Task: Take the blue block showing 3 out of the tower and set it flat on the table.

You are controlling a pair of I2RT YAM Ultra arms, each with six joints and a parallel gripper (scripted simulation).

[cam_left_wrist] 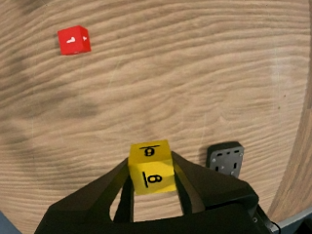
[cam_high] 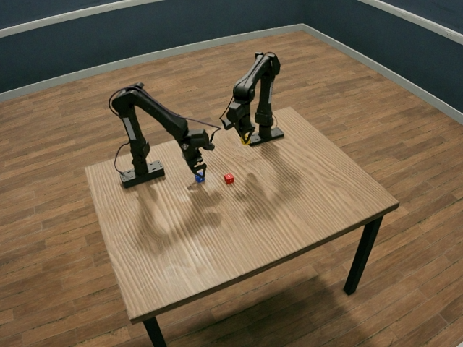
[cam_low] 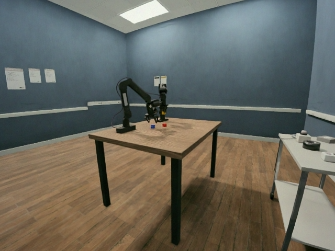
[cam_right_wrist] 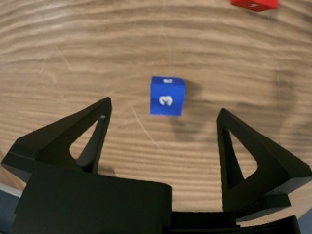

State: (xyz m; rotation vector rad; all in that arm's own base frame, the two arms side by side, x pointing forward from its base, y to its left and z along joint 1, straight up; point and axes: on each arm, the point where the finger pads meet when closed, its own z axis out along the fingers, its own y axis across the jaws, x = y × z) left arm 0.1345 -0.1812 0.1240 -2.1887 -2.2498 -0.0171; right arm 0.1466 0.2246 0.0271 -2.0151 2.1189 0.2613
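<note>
Right now the blue block is 4 cm below my right hand.
</note>
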